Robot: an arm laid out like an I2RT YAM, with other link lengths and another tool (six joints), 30 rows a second.
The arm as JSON. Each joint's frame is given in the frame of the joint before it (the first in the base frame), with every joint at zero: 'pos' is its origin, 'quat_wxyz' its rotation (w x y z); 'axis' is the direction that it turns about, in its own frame. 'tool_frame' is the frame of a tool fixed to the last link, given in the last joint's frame.
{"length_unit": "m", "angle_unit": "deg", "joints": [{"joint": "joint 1", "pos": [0.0, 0.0, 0.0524], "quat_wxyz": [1.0, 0.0, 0.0, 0.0], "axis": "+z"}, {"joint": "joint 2", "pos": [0.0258, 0.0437, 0.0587], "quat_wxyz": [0.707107, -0.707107, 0.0, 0.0], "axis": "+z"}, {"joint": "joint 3", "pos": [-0.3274, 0.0, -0.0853], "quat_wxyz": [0.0, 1.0, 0.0, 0.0], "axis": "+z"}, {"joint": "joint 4", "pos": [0.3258, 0.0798, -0.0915], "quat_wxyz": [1.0, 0.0, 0.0, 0.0], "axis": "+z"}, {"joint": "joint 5", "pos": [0.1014, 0.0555, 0.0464], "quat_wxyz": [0.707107, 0.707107, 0.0, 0.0], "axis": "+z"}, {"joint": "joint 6", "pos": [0.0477, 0.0, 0.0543], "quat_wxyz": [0.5, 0.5, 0.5, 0.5], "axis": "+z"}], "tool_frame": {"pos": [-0.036, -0.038, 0.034], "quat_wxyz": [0.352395, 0.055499, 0.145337, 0.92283]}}
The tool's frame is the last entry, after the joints.
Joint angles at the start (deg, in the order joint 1, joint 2, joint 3, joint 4, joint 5, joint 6):
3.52 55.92 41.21 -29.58 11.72 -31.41
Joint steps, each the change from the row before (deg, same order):
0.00 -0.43 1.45 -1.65 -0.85 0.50
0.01 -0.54 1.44 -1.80 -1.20 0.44
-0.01 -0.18 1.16 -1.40 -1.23 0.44
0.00 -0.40 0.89 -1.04 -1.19 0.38
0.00 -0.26 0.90 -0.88 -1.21 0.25
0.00 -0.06 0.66 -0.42 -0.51 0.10
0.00 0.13 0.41 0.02 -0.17 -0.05
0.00 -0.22 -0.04 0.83 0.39 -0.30
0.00 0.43 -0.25 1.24 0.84 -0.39
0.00 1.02 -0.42 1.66 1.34 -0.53
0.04 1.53 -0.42 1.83 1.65 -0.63
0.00 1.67 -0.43 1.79 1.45 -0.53
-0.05 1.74 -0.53 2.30 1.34 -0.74
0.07 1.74 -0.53 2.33 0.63 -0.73
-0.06 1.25 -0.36 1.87 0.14 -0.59
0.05 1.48 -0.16 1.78 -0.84 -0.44
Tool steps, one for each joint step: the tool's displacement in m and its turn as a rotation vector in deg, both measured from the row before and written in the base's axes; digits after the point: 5 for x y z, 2 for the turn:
-0.00167 0.00112 0.01089 0.96 -0.27 0.27
-0.00293 0.00164 0.01109 1.16 -0.19 0.57
-0.00187 0.00162 0.00792 1.16 0.06 0.57
-0.00245 0.00158 0.00765 1.11 -0.23 0.60
-0.00193 0.00165 0.00736 1.03 -0.25 0.71
-0.00044 0.00072 0.00508 0.44 -0.28 0.30
0.00085 0.00032 0.00289 0.10 -0.29 0.16
0.00092 -0.00045 0.00256 -0.42 -1.01 -0.09
0.00391 -0.00093 -0.00169 -0.81 -0.57 -0.37
0.00666 -0.00150 -0.00541 -1.27 -0.23 -0.66
0.00853 -0.00164 -0.00797 -1.56 0.12 -0.79
0.00854 -0.00161 -0.00897 -1.37 0.32 -0.75
0.00909 -0.00169 -0.00918 -1.43 0.03 -0.58
0.00827 0.00010 -0.00907 -0.96 0.04 0.07
0.00607 -0.00011 -0.00590 -0.52 -0.16 0.21
0.00627 0.00213 -0.00549 0.23 -0.03 0.97

